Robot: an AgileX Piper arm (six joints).
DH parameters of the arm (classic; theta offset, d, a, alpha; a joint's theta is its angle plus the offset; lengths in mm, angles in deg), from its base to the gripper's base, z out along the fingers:
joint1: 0 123 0 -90
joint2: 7.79 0 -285 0
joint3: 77.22 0 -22 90
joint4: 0 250.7 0 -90
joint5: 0 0 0 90
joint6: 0 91 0 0
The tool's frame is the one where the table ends.
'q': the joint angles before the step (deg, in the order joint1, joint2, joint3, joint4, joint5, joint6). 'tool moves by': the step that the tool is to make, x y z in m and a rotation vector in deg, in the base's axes. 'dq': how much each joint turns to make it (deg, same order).
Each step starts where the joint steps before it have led.
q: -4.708, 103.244, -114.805, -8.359, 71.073, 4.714
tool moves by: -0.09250, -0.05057, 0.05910, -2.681, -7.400, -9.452
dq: -10.819, -15.262, 6.786, -0.154, 0.465, -1.926
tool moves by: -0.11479, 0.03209, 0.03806, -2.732, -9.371, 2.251
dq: -1.149, -21.299, 11.435, 2.662, -0.270, -3.104
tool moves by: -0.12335, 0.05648, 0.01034, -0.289, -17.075, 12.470
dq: 4.085, -23.532, 10.036, 9.893, -3.165, -3.782
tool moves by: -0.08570, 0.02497, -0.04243, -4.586, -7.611, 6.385
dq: 1.327, -19.524, 11.949, 4.419, -0.232, -5.887
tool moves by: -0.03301, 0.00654, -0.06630, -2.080, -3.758, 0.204
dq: 0.001, -16.236, 15.494, 0.184, -3.135, -1.839
